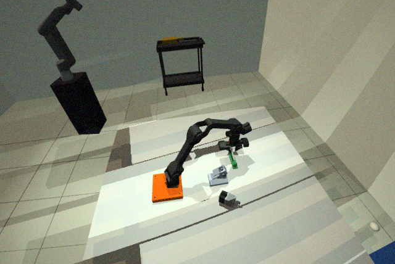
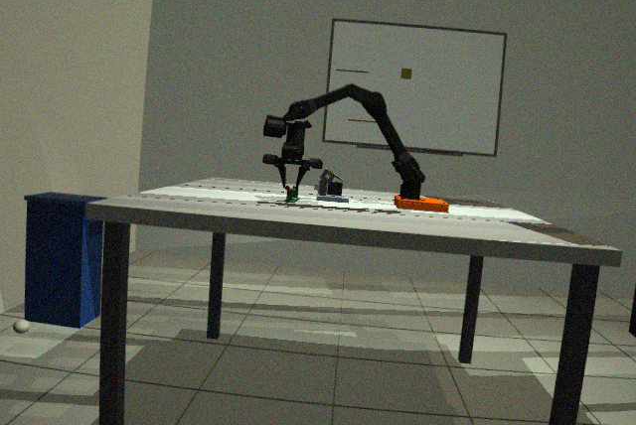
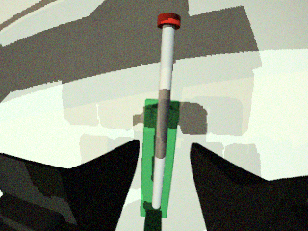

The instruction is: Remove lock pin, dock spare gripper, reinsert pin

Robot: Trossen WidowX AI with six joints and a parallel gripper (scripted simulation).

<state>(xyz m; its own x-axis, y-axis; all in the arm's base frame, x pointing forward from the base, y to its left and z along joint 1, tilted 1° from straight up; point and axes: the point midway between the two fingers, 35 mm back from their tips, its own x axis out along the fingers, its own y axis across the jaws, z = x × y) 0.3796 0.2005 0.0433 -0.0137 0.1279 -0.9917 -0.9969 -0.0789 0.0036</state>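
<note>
The green bracket lies 4 cm to the right of my gripper tip and 2 cm below it. Also, from my gripper tip: socket 10 cm behind, 17 cm to the right, 1 cm above; spare gripper 7 cm behind, 33 cm to the right, 1 cm below.
</note>
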